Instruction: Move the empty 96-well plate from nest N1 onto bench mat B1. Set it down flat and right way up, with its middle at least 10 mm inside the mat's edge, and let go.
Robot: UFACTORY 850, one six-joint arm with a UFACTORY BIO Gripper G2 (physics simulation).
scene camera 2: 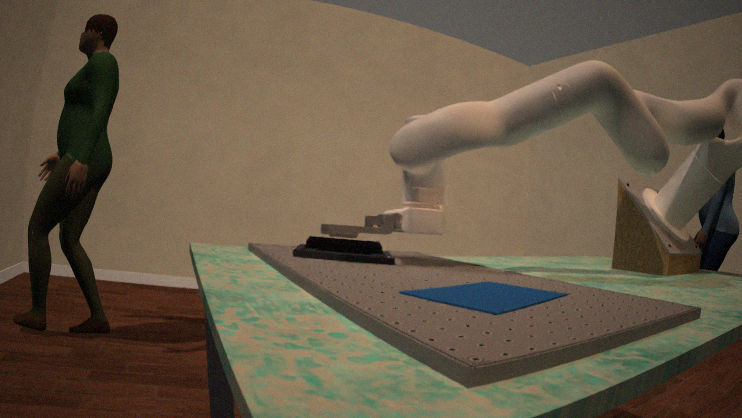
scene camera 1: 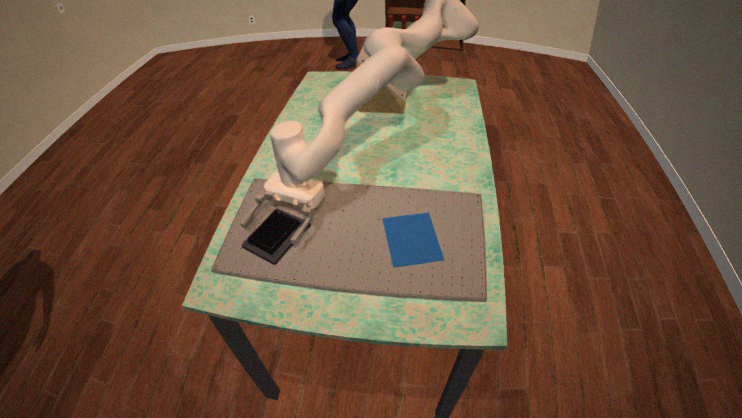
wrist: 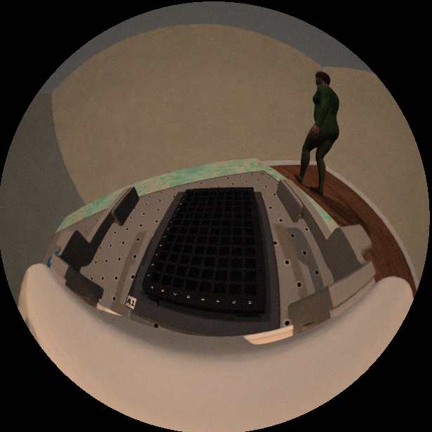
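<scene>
The black 96-well plate point(scene camera 1: 275, 230) point(scene camera 2: 343, 244) point(wrist: 210, 245) sits flat and right way up in the dark nest N1 point(scene camera 1: 261, 254) point(scene camera 2: 342, 257) point(wrist: 200, 320), its wells facing up. An A1 label shows at the nest's near left corner in the wrist view. My gripper point(scene camera 1: 269, 234) point(scene camera 2: 332, 231) point(wrist: 208, 203) is open and empty. Its fingers are spread to either side of the plate, apart from it, and stand a little above its top in scene camera 2. The blue bench mat B1 point(scene camera 1: 413, 239) point(scene camera 2: 485, 297) lies flat, with no plate on it.
A grey perforated board point(scene camera 1: 342, 259) point(scene camera 2: 456, 353) carries the nest and the mat on a green-patterned table point(scene camera 1: 332, 321) point(scene camera 2: 290, 358). A person in green point(scene camera 2: 88, 114) point(wrist: 326, 112) stands on the floor beyond the table. Another person's blue legs point(scene camera 1: 346, 36) show behind the table.
</scene>
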